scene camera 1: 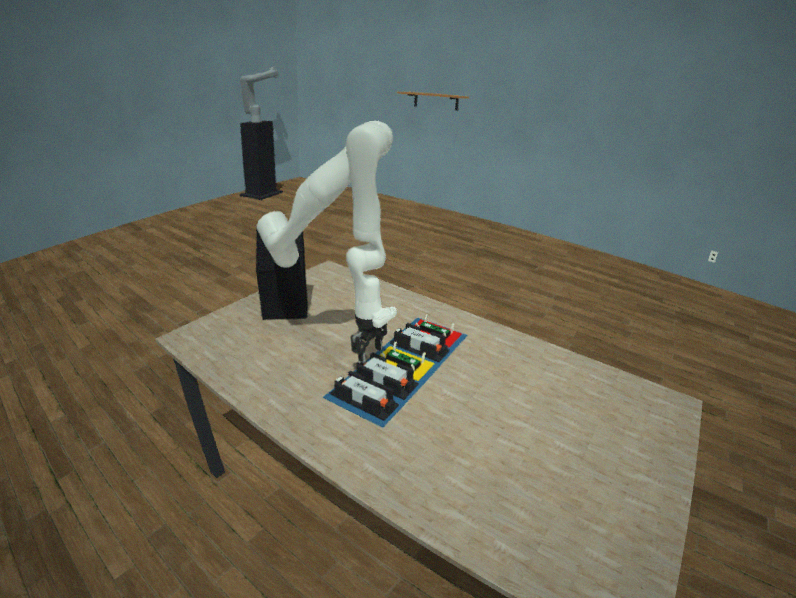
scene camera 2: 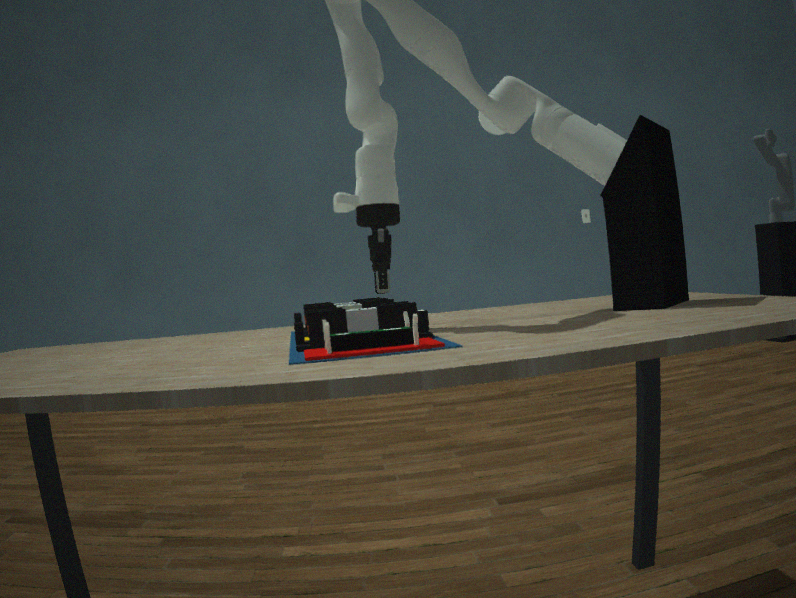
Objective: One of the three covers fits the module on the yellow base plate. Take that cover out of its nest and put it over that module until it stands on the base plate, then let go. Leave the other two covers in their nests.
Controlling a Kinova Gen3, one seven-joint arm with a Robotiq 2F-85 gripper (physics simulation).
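Frame: origin at the arm's base, x right, y back, z down, level; metres.
Where they show: gripper, fingertip midpoint: (scene camera 1: pixel 370 355) (scene camera 2: pixel 382 293); arm's base, link origin: (scene camera 1: pixel 286 255) (scene camera 2: pixel 625 171).
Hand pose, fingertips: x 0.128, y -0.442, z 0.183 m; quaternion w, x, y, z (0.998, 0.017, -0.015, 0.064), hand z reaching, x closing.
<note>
Each offset is from my fingertips to the top centre of the thing. "*": to the spot under its first point. Level surfaces: height alone.
Three grey-and-black covers sit in black nests on a blue mat @(dz +0.062 m) (scene camera 1: pixel 355 408): a near cover @(* dx +0.139, dy -0.058, dz +0.013 m) (scene camera 1: pixel 361 390), a middle cover @(dx +0.016, dy -0.060, dz +0.014 m) (scene camera 1: pixel 386 370) and a far cover @(dx -0.200, dy -0.070, dz +0.014 m) (scene camera 1: pixel 420 336) (scene camera 2: pixel 361 319). A green module @(* dx -0.087, dy -0.068, dz +0.039 m) (scene camera 1: pixel 403 358) stands on the yellow base plate @(* dx -0.083, dy -0.142, dz +0.058 m) (scene camera 1: pixel 423 371), between the middle and far covers, with white posts beside it. My gripper (scene camera 1: pixel 371 355) (scene camera 2: pixel 382 291) is open and empty, pointing down. In the scene camera 2 view its fingertips are a little above the tops of the covers. In the scene camera 1 view it is beside the back-left ends of the middle nest and yellow plate.
A red base plate @(dx -0.308, dy -0.075, dz +0.059 m) (scene camera 1: pixel 457 337) (scene camera 2: pixel 379 352) with another green module (scene camera 1: pixel 435 328) and white posts lies at the far end of the mat, beyond the far cover. The arm's black pedestal (scene camera 1: pixel 283 289) (scene camera 2: pixel 645 238) stands at the table's back.
</note>
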